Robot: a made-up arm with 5 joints.
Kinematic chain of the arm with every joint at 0, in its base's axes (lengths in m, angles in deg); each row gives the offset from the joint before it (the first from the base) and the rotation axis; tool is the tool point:
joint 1: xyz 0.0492 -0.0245 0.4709 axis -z
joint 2: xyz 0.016 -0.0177 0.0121 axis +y
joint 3: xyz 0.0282 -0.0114 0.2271 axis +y
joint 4: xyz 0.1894 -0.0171 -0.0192 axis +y
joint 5: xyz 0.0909 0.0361 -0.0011 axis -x
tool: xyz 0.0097 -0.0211 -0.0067
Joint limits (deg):
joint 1: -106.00..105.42
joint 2: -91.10..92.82
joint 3: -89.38..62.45
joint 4: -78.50..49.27
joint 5: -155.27..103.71
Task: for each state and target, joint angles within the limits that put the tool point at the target. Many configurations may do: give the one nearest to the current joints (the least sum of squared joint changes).
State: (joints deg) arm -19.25 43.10 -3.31 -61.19 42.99
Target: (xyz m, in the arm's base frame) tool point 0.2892 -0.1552 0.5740
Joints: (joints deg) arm 22.29 11.89 44.22 -76.01 44.19
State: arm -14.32 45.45 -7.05 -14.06 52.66
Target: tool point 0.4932 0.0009 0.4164
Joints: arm -6.92 54.99 -14.17 -13.76 52.52
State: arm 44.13 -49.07 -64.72 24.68 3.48
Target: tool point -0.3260 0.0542 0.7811
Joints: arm 16.57 -76.14 -69.19 28.50 3.26
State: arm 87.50 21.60 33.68 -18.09 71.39
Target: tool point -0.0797 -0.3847 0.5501
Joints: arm 105.42 23.67 9.65 -21.58 51.47
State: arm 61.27 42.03 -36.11 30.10 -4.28
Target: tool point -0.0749 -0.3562 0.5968
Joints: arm 105.42 14.76 -14.73 47.88 2.15
